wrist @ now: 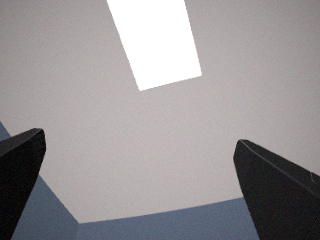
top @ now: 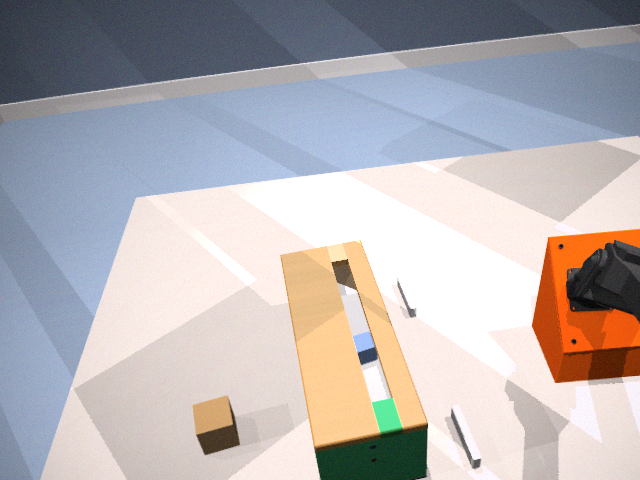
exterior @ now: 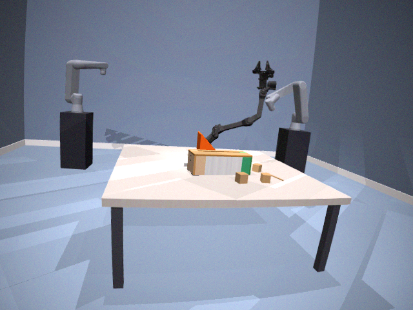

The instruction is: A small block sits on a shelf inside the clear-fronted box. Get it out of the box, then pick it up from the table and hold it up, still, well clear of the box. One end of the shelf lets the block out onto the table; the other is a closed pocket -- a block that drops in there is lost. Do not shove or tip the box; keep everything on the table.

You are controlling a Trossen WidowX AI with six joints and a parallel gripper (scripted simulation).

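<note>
The blue block is 35 cm ahead of my gripper tip, 33 cm to the right of it and 71 cm below it. Round my gripper tip: tan cube (58 cm ahead, 25 cm to the right, 77 cm below); thin stick (44 cm ahead, 2 cm to the left, 79 cm below).
</note>
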